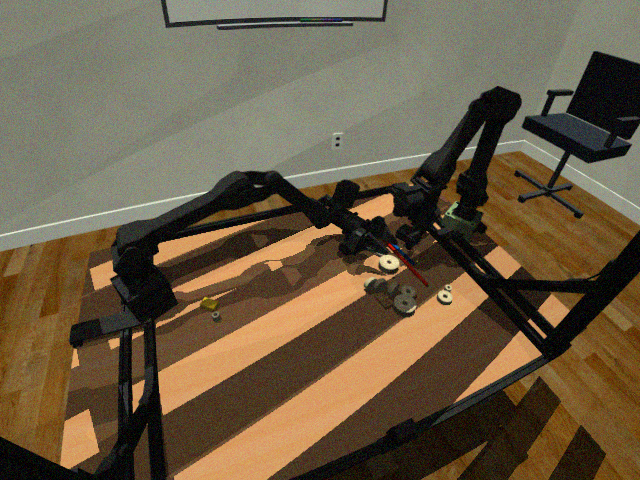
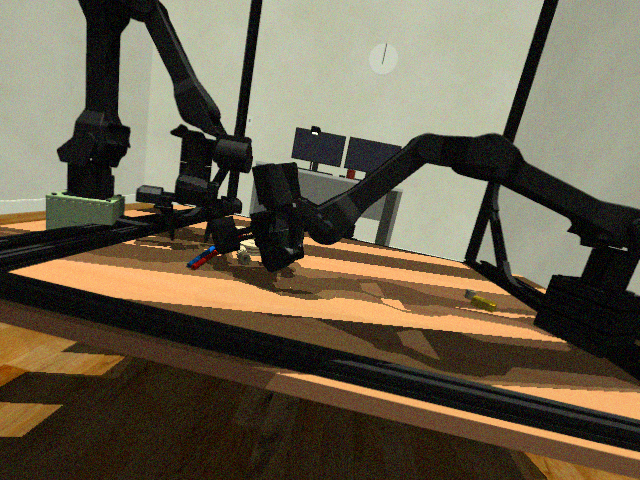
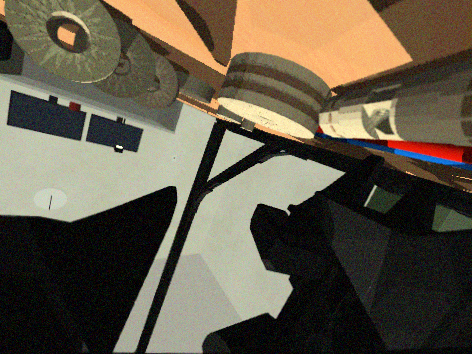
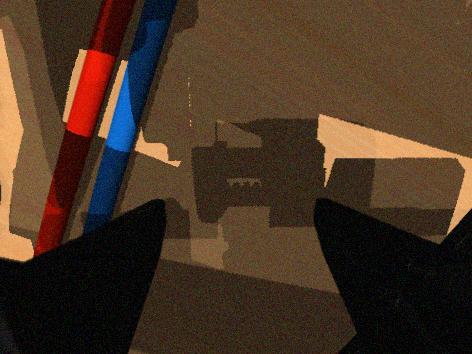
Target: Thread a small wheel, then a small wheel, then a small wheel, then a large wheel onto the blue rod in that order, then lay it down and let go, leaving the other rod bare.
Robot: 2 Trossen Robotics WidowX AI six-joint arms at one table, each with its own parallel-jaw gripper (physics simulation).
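Seen in the pictures: left gripper, fingertip midpoint: [image 1: 392, 248] [image 2: 252, 222] [image 3: 246, 195]; right gripper, fingertip midpoint: [image 2: 189, 241] [image 3: 406, 168] [image 4: 240, 210]; left arm's base, link origin: [image 1: 137, 278] [image 2: 600, 286]; right arm's base, link origin: [image 1: 464, 213] [image 2: 89, 195].
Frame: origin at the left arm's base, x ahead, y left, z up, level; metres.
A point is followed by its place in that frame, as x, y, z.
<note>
The blue rod [image 1: 405, 254] @(0.595, -0.389, -0.090) [image 2: 196, 259] @(0.634, -0.273, -0.091) [image 4: 122, 123] @(0.609, -0.350, -0.090) [image 3: 357, 144] @(0.597, -0.379, -0.090) lies flat on the striped table [image 1: 270, 381] @(0.072, -0.369, -0.100), side by side with the red rod [image 1: 415, 273] @(0.549, -0.448, -0.092) [image 2: 206, 259] @(0.618, -0.281, -0.093) [image 4: 88, 95] @(0.599, -0.341, -0.090). Both rods are bare. My right gripper [image 1: 408, 239] @(0.652, -0.382, -0.091) [image 2: 190, 233] @(0.652, -0.382, -0.091) [image 4: 240, 210] @(0.652, -0.382, -0.091) is open and empty, low over the table just beside the blue rod. My left gripper [image 1: 366, 240] [image 2: 232, 240] is open wide and empty, close to a large pale wheel [image 1: 389, 263] @(0.531, -0.372, -0.091) [image 3: 270, 95] @(0.515, -0.346, -0.085). More grey wheels [image 1: 375, 284] @(0.421, -0.393, -0.070) [image 1: 405, 305] @(0.421, -0.485, -0.079) [image 1: 445, 297] @(0.532, -0.551, -0.097) [image 3: 80, 42] @(0.423, -0.387, -0.080) lie in front of the rods.
A yellow block [image 1: 209, 303] @(0.102, -0.119, -0.085) [image 2: 483, 303] @(0.113, -0.110, -0.088) and a small grey nut [image 1: 216, 315] @(0.094, -0.156, -0.092) lie far off near the left arm's base. Black frame rails [image 1: 494, 286] @(0.622, -0.644, -0.061) run along the table edges. The two arms nearly meet over the rods.
</note>
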